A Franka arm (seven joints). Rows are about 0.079 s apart.
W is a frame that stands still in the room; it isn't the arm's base.
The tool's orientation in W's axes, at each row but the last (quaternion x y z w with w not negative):
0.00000 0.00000 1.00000 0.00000
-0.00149 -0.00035 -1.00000 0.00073
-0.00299 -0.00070 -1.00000 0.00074
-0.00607 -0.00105 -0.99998 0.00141
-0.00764 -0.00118 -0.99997 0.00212
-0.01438 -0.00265 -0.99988 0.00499
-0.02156 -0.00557 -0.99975 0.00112
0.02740 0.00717 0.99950 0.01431
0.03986 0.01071 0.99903 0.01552
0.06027 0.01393 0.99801 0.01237
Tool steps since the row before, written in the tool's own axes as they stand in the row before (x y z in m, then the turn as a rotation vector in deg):
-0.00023 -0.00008 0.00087 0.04 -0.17 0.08
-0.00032 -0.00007 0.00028 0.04 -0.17 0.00
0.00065 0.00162 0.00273 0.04 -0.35 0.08
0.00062 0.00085 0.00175 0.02 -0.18 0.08
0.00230 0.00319 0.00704 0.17 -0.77 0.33
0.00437 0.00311 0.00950 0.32 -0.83 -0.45
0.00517 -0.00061 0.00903 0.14 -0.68 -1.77
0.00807 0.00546 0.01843 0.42 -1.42 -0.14
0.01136 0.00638 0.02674 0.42 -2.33 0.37
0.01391 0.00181 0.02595 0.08 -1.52 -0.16
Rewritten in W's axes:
0.00023 0.00008 0.00087 -0.04 0.17 0.08
0.00032 0.00007 0.00028 -0.04 0.17 0.00
-0.00063 -0.00162 0.00274 -0.04 0.35 0.08
-0.00060 -0.00085 0.00176 -0.02 0.18 0.08
-0.00218 -0.00318 0.00708 -0.17 0.77 0.33
-0.00406 -0.00310 0.00964 -0.34 0.82 -0.44
-0.00478 0.00070 0.00924 -0.22 0.66 -1.77
-0.00720 -0.00497 0.01892 -0.39 1.43 -0.14
-0.00937 -0.00547 0.02769 -0.32 2.35 0.35
-0.01072 -0.00076 0.02747 -0.06 1.52 -0.19

